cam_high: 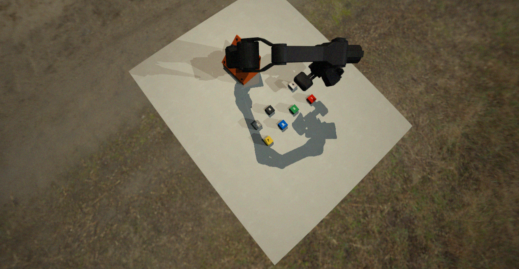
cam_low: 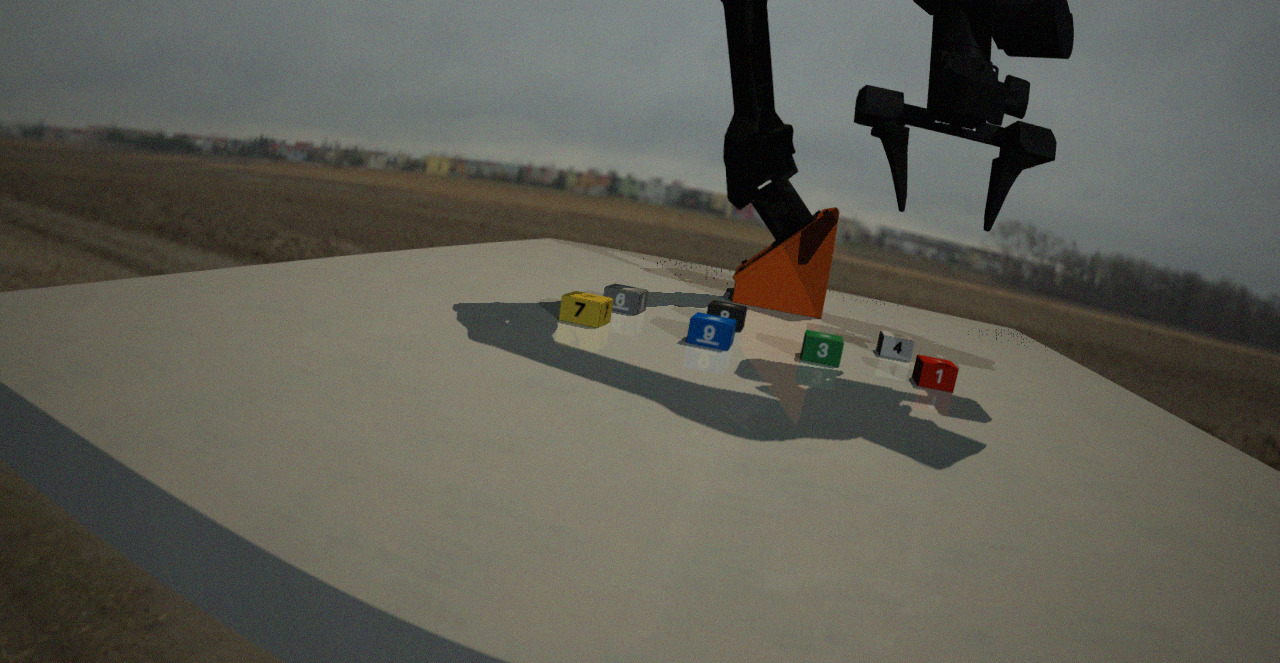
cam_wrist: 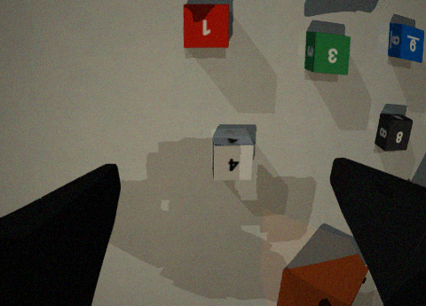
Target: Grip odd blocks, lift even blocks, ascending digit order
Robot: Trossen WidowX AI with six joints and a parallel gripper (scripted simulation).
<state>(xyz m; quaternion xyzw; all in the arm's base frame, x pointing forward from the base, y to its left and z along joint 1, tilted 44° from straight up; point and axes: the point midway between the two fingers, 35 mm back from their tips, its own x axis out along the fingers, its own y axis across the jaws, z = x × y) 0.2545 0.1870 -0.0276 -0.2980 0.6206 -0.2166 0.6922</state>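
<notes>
The red block is 120 mm below my gripper tip, 50 mm ahead of it and 10 mm to the left of it. The rest, counted from my gripper tip: green block 3: 120 mm below, 90 mm to the right, 40 mm ahead; white block: 120 mm below, 50 mm behind, 20 mm to the right; black block marked 8: 180 mm to the right, 120 mm below, 20 mm behind.
</notes>
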